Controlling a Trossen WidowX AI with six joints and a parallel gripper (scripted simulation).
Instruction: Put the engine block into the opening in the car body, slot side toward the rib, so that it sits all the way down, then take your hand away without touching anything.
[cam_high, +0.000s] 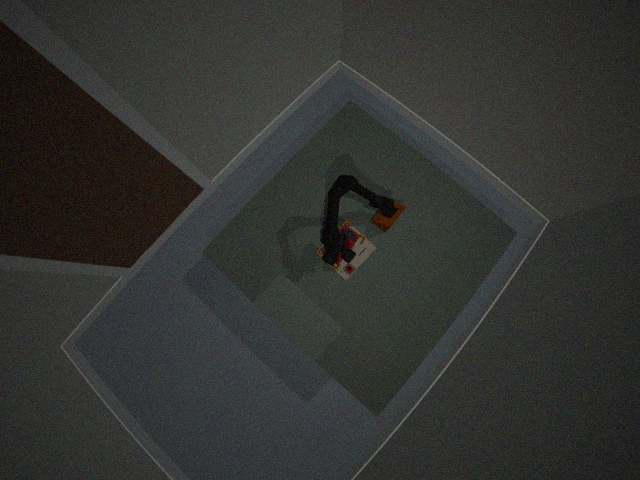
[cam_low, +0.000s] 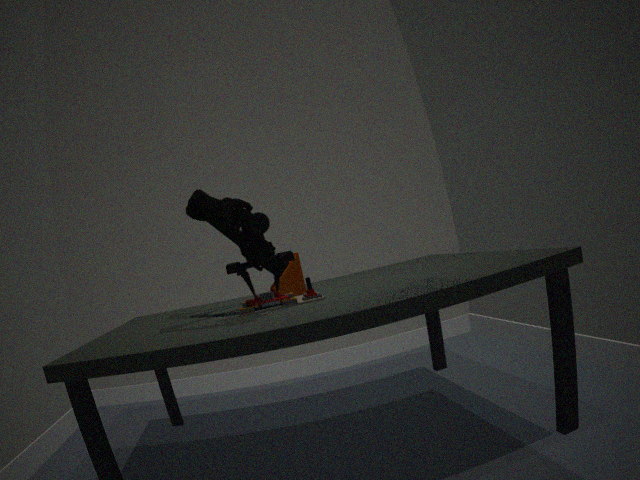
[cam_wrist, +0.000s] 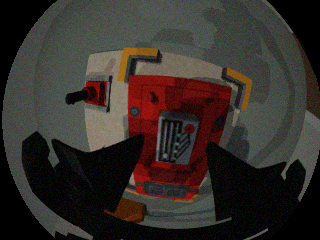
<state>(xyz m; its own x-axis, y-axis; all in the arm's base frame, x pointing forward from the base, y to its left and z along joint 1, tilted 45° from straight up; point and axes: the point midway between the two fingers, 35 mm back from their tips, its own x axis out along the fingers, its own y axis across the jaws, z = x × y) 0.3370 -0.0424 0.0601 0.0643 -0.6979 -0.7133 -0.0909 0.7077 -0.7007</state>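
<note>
My gripper tip is 1 cm to the right of the engine block and 2 cm above it.
</note>
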